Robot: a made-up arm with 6 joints.
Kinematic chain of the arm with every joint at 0, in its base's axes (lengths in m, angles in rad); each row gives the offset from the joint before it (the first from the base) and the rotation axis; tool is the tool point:
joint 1: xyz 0 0 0.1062 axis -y
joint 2: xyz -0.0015 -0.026 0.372 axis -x
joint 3: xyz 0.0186 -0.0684 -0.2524 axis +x
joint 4: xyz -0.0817 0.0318 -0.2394 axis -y
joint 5: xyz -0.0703 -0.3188 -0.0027 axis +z
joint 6: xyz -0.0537 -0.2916 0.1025 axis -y
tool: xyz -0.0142 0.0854 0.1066
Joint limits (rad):
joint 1: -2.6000..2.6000
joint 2: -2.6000..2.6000
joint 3: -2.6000..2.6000
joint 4: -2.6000..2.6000
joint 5: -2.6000..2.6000
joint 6: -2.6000..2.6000
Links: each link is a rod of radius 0.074 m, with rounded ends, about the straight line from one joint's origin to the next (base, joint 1, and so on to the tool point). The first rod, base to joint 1, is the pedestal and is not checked.
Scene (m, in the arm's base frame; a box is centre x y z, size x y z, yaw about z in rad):
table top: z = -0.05
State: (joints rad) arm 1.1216 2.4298 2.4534 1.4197 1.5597 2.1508
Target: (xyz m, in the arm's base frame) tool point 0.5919 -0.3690 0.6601
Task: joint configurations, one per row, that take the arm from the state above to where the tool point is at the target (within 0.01 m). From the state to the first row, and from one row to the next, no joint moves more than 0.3 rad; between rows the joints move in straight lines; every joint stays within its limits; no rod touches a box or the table.
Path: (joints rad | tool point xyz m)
1: 0.8418 2.4541 2.3556 1.3804 1.6211 2.1625 | -0.4593 -0.5513 0.4283
2: 0.5620 2.4784 2.2578 1.3410 1.6825 2.1741 | -0.3760 -0.5336 0.5955
3: 0.2821 2.5027 2.1600 1.3017 1.7439 2.1858 | -0.2325 -0.5091 0.7326
4: 0.0023 2.5271 2.0622 1.2623 1.8053 2.1975 | -0.0420 -0.4790 0.8184
5: -0.2775 2.5514 1.9644 1.2230 1.8667 2.2092 | 0.1754 -0.4447 0.8378
6: -0.5573 2.5757 1.8666 1.1836 1.9280 2.2208 | 0.3951 -0.4076 0.7842
7: -0.8371 2.6000 1.7688 1.1443 1.9894 2.2325 | 0.5919 -0.3690 0.6601

